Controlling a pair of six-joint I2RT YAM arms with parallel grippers.
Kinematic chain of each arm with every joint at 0, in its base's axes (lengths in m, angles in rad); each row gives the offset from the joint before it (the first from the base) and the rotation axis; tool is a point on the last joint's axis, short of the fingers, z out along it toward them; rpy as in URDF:
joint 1: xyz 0 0 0.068 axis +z
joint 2: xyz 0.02 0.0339 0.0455 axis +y
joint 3: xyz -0.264 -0.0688 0 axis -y
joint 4: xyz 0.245 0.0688 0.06 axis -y
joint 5: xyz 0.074 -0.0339 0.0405 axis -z
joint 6: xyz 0.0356 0 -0.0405 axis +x
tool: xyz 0 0 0 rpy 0 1.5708 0
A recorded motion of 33 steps. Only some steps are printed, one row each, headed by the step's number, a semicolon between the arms.
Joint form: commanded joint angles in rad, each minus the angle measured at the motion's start. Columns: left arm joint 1, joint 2, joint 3, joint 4, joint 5, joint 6; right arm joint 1, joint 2, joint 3, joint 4, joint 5, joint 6.
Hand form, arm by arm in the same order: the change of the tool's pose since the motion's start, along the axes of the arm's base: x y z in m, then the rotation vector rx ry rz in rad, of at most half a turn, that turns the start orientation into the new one. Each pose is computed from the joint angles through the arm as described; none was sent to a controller.
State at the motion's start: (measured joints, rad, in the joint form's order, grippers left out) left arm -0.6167 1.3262 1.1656 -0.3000 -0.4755 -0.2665; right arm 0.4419 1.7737 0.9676 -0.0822 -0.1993 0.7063
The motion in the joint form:
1: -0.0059 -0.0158 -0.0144 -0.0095 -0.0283 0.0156; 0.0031 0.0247 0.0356 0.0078 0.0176 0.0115
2: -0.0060 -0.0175 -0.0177 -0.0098 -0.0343 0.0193; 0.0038 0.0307 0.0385 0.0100 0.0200 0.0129
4: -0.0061 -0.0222 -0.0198 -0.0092 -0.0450 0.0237; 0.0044 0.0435 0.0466 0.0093 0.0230 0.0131
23: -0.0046 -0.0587 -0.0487 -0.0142 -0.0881 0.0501; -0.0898 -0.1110 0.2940 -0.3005 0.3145 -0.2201
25: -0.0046 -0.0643 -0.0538 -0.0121 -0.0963 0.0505; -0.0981 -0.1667 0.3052 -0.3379 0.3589 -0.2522
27: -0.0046 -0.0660 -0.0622 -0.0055 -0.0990 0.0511; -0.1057 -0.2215 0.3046 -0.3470 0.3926 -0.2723
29: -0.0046 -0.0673 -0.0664 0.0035 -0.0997 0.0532; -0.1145 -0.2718 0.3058 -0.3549 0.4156 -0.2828
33: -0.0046 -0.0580 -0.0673 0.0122 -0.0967 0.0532; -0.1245 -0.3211 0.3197 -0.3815 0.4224 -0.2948
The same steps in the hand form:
1: -0.0044 0.0021 -0.0012 0.0293 -0.0019 0.0132; 0.0083 0.0045 0.0021 0.0014 -0.0176 -0.0168
2: -0.0048 0.0025 -0.0019 0.0360 -0.0022 0.0170; 0.0092 0.0051 0.0010 0.0000 -0.0170 -0.0187
4: -0.0056 0.0035 -0.0012 0.0421 -0.0078 0.0248; 0.0112 0.0062 -0.0012 -0.0044 -0.0131 -0.0202
23: -0.0128 0.0108 -0.0014 0.0806 -0.0217 0.0548; 0.0316 -0.0341 0.1064 -0.3077 -0.2511 -0.1348
25: -0.0138 0.0118 -0.0014 0.0824 -0.0257 0.0621; 0.0233 -0.0420 0.1266 -0.3492 -0.2930 -0.1541
27: -0.0140 0.0121 -0.0032 0.0840 -0.0263 0.0643; 0.0148 -0.0492 0.1441 -0.3696 -0.3425 -0.1794
29: -0.0140 0.0121 -0.0035 0.0825 -0.0314 0.0644; 0.0063 -0.0561 0.1603 -0.3771 -0.3856 -0.2066
33: -0.0120 0.0105 -0.0054 0.0823 -0.0295 0.0616; -0.0033 -0.0631 0.1782 -0.3773 -0.4202 -0.2215

